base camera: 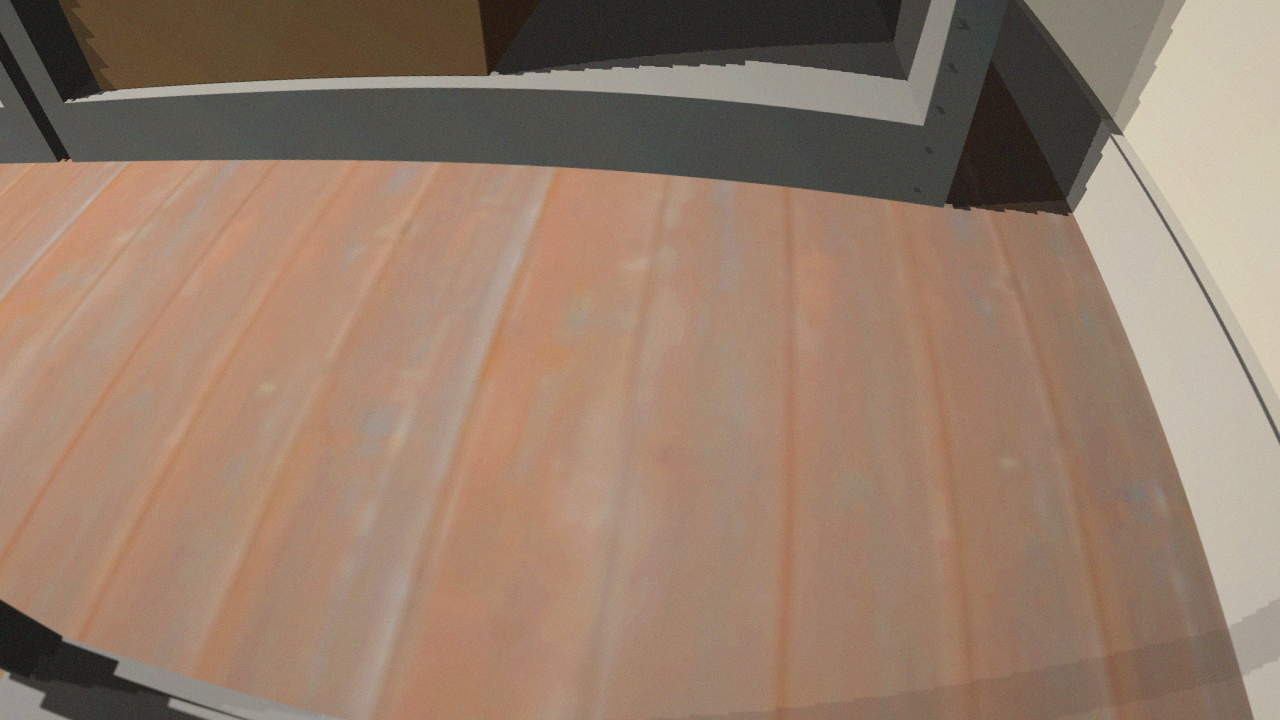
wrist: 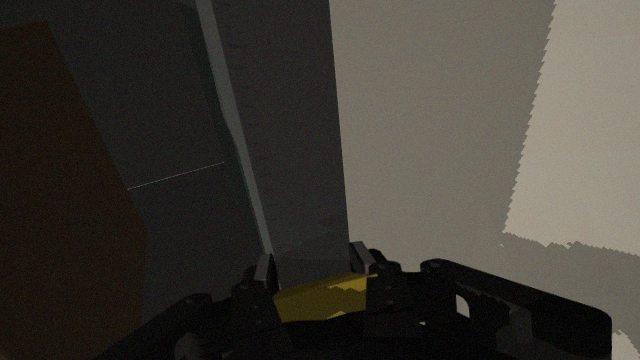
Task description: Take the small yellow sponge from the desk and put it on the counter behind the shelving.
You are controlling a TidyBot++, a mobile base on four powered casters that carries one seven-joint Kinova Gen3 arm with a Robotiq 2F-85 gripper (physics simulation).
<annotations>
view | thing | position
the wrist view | my gripper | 313, 266
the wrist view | small yellow sponge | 319, 300
</annotations>
